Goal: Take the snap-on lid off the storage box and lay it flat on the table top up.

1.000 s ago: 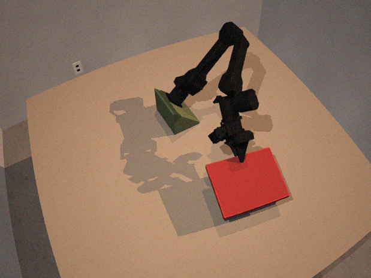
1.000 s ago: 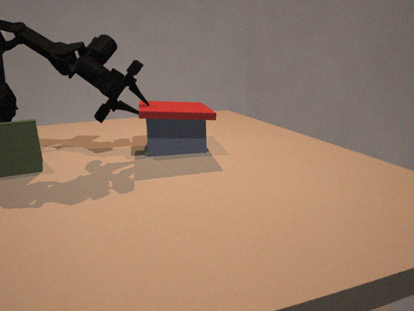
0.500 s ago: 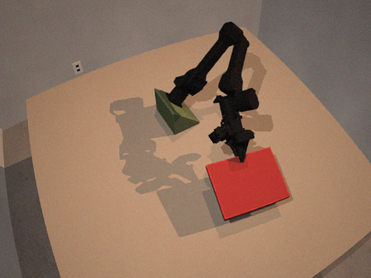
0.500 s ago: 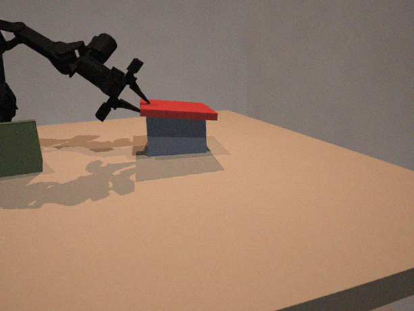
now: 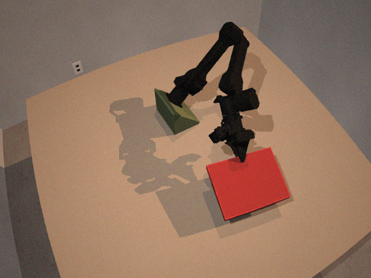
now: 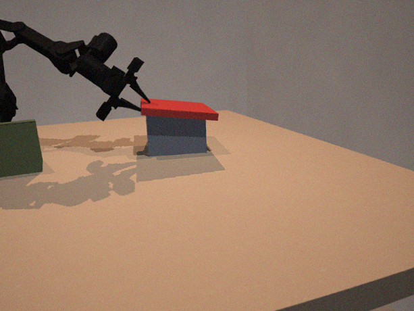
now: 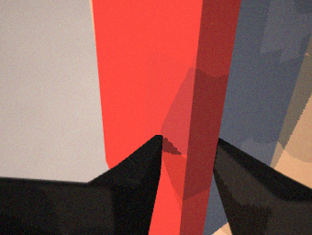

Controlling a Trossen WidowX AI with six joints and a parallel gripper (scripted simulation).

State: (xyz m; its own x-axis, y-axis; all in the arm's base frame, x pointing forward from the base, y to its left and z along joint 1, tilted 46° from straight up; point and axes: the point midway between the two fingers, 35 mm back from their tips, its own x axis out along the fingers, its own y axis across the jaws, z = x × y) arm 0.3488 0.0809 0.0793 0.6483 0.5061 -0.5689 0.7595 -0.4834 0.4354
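My gripper is now 100 mm short of the red lid, 10 mm to the left of it and 30 mm above it. The rest, counted from my hand: blue storage box (100 mm ahead, 80 mm below).
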